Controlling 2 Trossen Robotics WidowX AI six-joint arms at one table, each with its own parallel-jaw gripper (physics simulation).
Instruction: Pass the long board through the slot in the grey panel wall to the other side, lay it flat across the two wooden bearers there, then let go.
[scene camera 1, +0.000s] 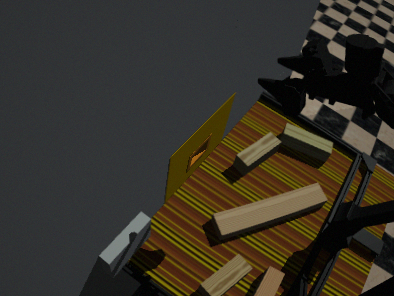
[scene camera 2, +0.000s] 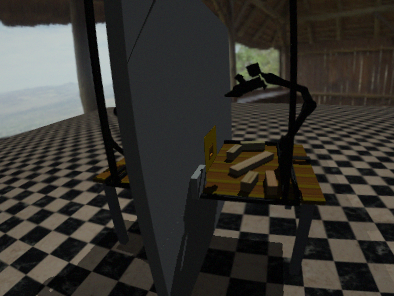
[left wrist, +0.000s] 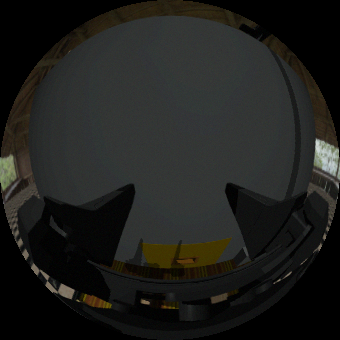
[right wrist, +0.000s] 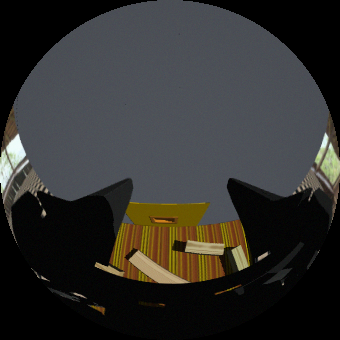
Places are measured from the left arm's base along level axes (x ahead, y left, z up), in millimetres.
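Pixels of known places: left gripper, between the fingertips: (left wrist: 181, 188); right gripper, between the fingertips: (scene camera 1: 268, 70) (scene camera 2: 226, 95) (right wrist: 181, 183); right arm's base, origin of its link: (scene camera 1: 331, 241).
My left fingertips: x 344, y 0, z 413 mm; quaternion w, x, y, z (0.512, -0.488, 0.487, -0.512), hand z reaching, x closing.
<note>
Ahead of a thing's pixels: the offset from my left fingertips to its top centre. "*": to the spot under its first point.
The long board {dx +381, dy -14, dz -399 mm} (scene camera 1: 270, 210) (scene camera 2: 252, 163) (right wrist: 152, 267) lies flat on the striped table on the right arm's side, apart from the grey wall (scene camera 1: 100, 100) (scene camera 2: 175, 75) (left wrist: 170, 125) (right wrist: 170, 100). A yellow plate {* dx +139, dy +49, dz -292 mm} (scene camera 1: 220, 120) (scene camera 2: 210, 134) (left wrist: 160, 250) (right wrist: 190, 212) on the wall surrounds the small slot. My right gripper (scene camera 1: 269, 70) (right wrist: 181, 183) is open and empty, raised above the far table edge in scene camera 1 and away from the board. My left gripper (left wrist: 181, 188) is open and empty, facing the wall on its other side. The two bearers beyond the wall cannot be made out.
Several shorter wooden blocks lie around the board, among them one near the slot {* dx +255, dy +99, dz -382 mm} (scene camera 1: 257, 152) (right wrist: 205, 247) and one behind it {dx +359, dy +267, dz -385 mm} (scene camera 1: 307, 142). A pale grey block {* dx +158, dy -349, dz -331 mm} (scene camera 1: 125, 240) (scene camera 2: 197, 182) stands by the wall at the table's corner. Dark frame bars cross the table's right part in scene camera 1.
</note>
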